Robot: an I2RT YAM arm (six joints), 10 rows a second.
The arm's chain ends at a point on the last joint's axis. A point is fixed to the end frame.
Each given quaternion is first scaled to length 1.
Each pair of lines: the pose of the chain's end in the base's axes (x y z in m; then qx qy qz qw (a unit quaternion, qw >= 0)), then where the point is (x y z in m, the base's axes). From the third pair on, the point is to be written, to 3 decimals.
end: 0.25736, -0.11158, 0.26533, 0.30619, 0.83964, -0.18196, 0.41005
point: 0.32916 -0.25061 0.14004
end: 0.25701, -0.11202, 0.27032, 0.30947, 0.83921, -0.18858, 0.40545
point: 0.32573 -0.25268 0.14512
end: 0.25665, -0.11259, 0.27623, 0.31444, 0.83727, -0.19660, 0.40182
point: 0.322 -0.255 0.152
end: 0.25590, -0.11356, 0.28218, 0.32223, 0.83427, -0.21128, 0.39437
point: 0.315 -0.260 0.159
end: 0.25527, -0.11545, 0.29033, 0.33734, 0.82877, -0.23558, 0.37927
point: 0.302 -0.267 0.168
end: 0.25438, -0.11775, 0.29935, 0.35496, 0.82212, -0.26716, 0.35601
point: 0.285 -0.276 0.180
